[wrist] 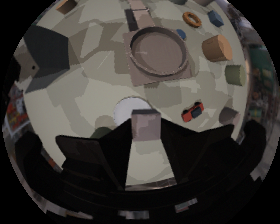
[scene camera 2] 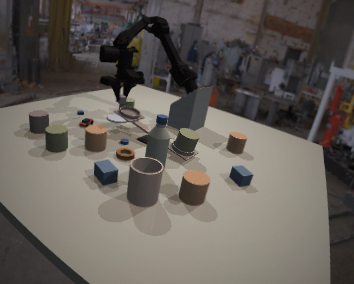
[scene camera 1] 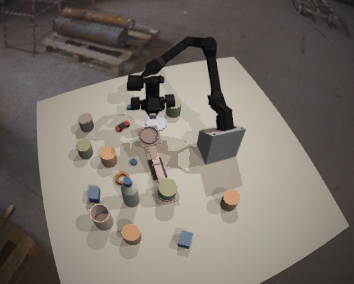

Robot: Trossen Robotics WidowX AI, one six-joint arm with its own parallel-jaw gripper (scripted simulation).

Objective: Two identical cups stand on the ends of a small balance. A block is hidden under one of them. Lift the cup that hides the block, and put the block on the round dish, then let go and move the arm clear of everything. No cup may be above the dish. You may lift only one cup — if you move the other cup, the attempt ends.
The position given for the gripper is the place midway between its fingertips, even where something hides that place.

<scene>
The gripper (scene camera 2: 121, 100) carries a block.
</scene>
